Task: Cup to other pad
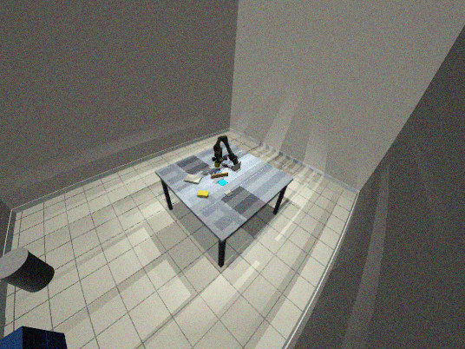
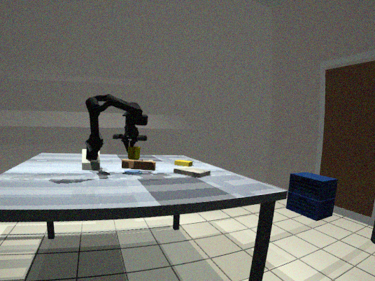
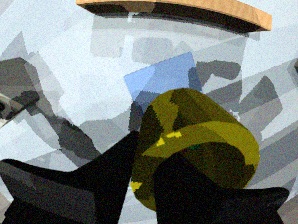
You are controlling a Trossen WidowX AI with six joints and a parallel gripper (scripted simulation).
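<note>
Now: gripper tip 19 cm to the right of the cyan pad, 12 cm short of it and 12 cm above it. Round my gripper tip: wooden bar 9 cm to the left, 9 cm below, 7 cm ahead; then yellow cup 2 cm to the right, 2 cm ahead; then blue pad 12 cm below, 2 cm ahead, 1 cm to the right.
</note>
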